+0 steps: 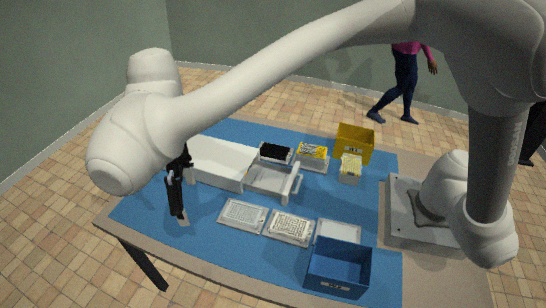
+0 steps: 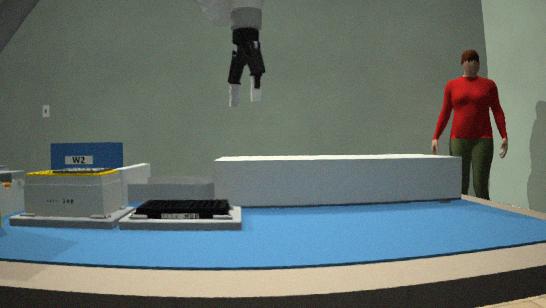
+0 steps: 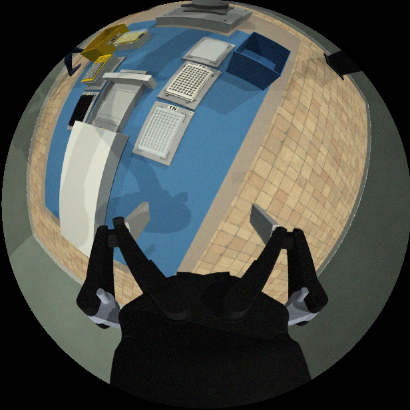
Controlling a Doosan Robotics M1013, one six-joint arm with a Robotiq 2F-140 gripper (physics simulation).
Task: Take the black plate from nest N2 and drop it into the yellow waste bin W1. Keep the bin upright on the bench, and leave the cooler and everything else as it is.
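Frame: origin at the arm's base, x back, y left, z down, level; centimetres.
Seen in the pictures: gripper, between the fingertips: (image 1: 188,202) (image 2: 244,104); arm's base, origin of its link: (image 1: 430,209).
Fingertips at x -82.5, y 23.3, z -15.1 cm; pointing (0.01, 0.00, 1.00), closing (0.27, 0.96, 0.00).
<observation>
Pixels of each thing's top centre, then the offset from my fingertips to it. "spot": a spot on its surface instead.
- black plate, centre of its top: (image 2: 184,203) (image 1: 274,149) dx +16.2, dy -51.1, dz +19.3 cm
- light grey nest, centre of its top: (image 2: 184,209) (image 1: 273,151) dx +16.2, dy -51.1, dz +20.1 cm
- cooler's open drawer, a spot on its surface: (image 1: 270,179) spot: dx +17.7, dy -33.6, dz +20.5 cm
- yellow waste bin W1, centre of its top: (image 1: 356,133) dx +52.7, dy -59.6, dz +9.9 cm
- yellow-topped box, centre of its top: (image 2: 72,169) (image 1: 312,149) dx +33.2, dy -48.9, dz +14.2 cm
- blue bin W2, centre of its top: (image 2: 87,142) (image 1: 342,259) dx +44.8, dy +4.0, dz +9.9 cm
The black plate (image 1: 275,152) (image 2: 182,207) (image 3: 81,110) lies flat in a light grey nest (image 2: 180,226) beside the cooler's open drawer (image 1: 270,179) (image 3: 115,105); the nest's label is not legible. The yellow waste bin W1 (image 1: 367,152) (image 3: 102,45) stands upright at the back of the blue mat. The cooler (image 1: 220,160) (image 2: 340,180) (image 3: 85,180) is a long white box. My gripper (image 1: 186,197) (image 2: 244,96) (image 3: 199,212) is open and empty, pointing down high above the bench's far end, well away from the black plate.
A yellow-topped box (image 1: 312,151) (image 2: 72,195) (image 3: 96,69) stands next to the black plate. Another box (image 1: 350,169) (image 3: 131,39) stands before W1. White plates (image 1: 244,214) (image 1: 289,226) and the blue bin W2 (image 1: 337,267) (image 3: 260,60) line the opposite side. People (image 1: 406,70) (image 2: 470,110) stand beyond the bench.
</observation>
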